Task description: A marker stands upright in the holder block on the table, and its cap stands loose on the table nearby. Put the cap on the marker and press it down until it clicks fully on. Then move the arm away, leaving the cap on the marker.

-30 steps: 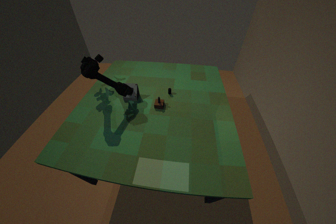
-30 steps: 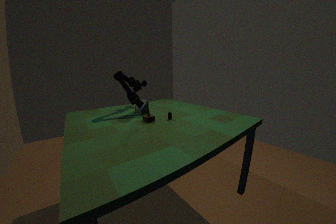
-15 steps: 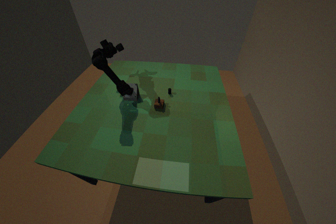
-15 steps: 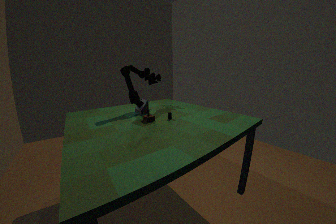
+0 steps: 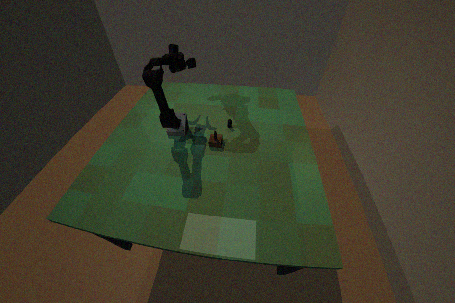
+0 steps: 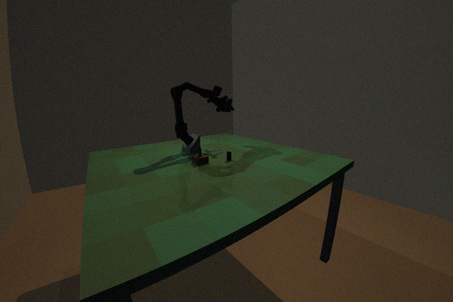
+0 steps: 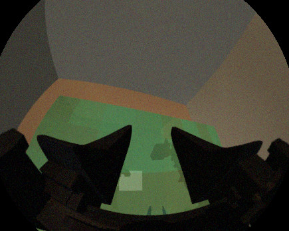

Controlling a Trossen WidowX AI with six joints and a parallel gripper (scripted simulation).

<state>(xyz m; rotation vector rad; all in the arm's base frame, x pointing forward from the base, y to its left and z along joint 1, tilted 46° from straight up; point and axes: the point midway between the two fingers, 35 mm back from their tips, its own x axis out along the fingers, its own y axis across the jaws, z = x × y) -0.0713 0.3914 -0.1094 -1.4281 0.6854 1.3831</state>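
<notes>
My gripper tip is now 36 cm short of the dark cap, 25 cm to the left of it and 24 cm above it. From my gripper tip the other things lie so: holder block (31 cm ahead, 41 cm to the right, 25 cm below).
</notes>
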